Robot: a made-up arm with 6 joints.
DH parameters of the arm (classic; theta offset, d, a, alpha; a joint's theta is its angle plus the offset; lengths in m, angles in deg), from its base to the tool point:
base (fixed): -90 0.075 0 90
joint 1: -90 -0.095 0.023 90
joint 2: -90 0.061 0.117 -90
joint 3: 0 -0.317 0.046 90
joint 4: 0 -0.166 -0.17 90
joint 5: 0 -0.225 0.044 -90
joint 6: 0 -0.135 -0.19 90
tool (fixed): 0 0.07 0 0
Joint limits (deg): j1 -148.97..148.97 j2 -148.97..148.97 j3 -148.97..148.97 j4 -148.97..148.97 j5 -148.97..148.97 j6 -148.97..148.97
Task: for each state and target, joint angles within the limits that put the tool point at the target. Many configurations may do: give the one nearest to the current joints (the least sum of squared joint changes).
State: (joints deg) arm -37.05 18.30 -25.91 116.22 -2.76 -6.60
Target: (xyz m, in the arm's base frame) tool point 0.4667 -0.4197 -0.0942
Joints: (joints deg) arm -68.77 32.98 -17.72 81.95 35.37 7.97
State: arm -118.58 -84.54 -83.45 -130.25 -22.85 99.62
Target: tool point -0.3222 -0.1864 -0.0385
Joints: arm -119.85 -126.15 -60.03 -105.04 -13.65 77.32
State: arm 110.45 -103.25 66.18 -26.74 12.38 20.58
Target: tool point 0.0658 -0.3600 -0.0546
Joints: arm 105.94 -120.68 79.83 -5.73 6.84 11.76
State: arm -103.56 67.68 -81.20 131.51 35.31 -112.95
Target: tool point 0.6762 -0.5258 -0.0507
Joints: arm -92.44 20.00 -79.15 148.06 31.04 -106.14
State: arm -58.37 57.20 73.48 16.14 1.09 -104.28
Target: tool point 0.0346 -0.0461 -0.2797
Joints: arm -57.09 77.48 38.24 -42.02 -2.43 -110.82
